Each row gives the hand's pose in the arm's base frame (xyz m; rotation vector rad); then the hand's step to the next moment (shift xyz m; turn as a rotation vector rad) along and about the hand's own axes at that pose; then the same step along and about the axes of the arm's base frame.
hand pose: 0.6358 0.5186 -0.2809 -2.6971 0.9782 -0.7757
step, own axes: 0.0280 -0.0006 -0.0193 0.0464 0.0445 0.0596
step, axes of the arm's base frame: 0.0084 -0.0170 0.0282 0.0371 -0.0649 -0.0458
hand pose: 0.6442 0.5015 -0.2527 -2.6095 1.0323 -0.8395
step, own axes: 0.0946 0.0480 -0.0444 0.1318 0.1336 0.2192
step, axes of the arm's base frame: 0.0034 -0.0991 0.0583 0.1301 -0.1902 -0.1737
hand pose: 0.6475 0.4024 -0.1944 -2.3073 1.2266 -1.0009
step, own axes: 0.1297 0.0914 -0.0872 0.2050 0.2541 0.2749
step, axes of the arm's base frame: -0.0669 -0.1563 0.0624 0.1279 -0.3204 -0.2513
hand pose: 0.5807 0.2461 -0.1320 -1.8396 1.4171 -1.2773
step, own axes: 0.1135 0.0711 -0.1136 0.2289 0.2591 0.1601
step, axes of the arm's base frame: -0.1308 -0.1116 0.0356 0.0248 -0.3262 -0.1953
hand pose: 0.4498 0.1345 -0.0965 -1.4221 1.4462 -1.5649
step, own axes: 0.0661 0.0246 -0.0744 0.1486 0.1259 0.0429
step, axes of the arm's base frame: -0.0932 -0.0419 0.0089 -0.0306 -0.1810 -0.0779
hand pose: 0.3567 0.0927 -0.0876 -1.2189 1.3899 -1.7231
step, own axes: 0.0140 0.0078 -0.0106 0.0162 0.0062 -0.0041
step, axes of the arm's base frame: -0.0159 -0.0101 -0.0038 -0.0107 -0.0142 -0.0015
